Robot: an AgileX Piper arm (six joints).
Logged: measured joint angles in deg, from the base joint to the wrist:
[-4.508, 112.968, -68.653, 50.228, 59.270, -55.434]
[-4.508, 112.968, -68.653, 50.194, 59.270, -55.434]
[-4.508, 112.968, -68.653, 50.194, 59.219, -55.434]
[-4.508, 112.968, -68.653, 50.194, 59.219, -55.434]
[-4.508, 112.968, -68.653, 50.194, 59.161, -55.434]
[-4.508, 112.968, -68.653, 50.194, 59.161, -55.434]
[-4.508, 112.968, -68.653, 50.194, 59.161, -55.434]
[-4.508, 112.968, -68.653, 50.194, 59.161, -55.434]
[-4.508, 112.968, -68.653, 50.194, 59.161, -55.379]
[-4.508, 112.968, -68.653, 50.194, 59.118, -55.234]
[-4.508, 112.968, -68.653, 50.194, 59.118, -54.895]
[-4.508, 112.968, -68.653, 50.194, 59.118, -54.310]
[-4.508, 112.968, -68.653, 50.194, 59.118, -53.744]
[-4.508, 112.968, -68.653, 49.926, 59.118, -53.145]
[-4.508, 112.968, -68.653, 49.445, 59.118, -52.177]
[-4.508, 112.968, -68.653, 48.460, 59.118, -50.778]
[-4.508, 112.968, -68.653, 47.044, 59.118, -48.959]
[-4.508, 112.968, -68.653, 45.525, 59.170, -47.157]
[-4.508, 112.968, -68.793, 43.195, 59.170, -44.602]
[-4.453, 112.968, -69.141, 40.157, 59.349, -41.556]
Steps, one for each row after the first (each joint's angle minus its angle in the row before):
[0.000, 0.000, 0.000, -0.034, 0.000, 0.000]
[0.000, 0.000, 0.000, 0.000, -0.051, 0.000]
[0.000, 0.000, 0.000, 0.000, 0.000, 0.000]
[0.000, 0.000, 0.000, 0.000, -0.058, 0.000]
[0.000, 0.000, 0.000, 0.000, 0.000, 0.000]
[0.000, 0.000, 0.000, 0.000, 0.000, 0.000]
[0.000, 0.000, 0.000, 0.000, 0.000, 0.000]
[0.000, 0.000, 0.000, 0.000, 0.000, 0.055]
[0.000, 0.000, 0.000, 0.000, -0.043, 0.145]
[0.000, 0.000, 0.000, 0.000, 0.000, 0.339]
[0.000, 0.000, 0.000, 0.000, 0.000, 0.585]
[0.000, 0.000, 0.000, 0.000, 0.000, 0.566]
[0.000, 0.000, 0.000, -0.268, 0.000, 0.599]
[0.000, 0.000, 0.000, -0.481, 0.000, 0.968]
[0.000, 0.000, 0.000, -0.985, 0.000, 1.399]
[0.000, 0.000, 0.000, -1.416, 0.000, 1.819]
[0.000, 0.000, 0.000, -1.519, 0.052, 1.802]
[0.000, 0.000, -0.140, -2.330, 0.000, 2.555]
[0.055, 0.000, -0.348, -3.038, 0.179, 3.046]

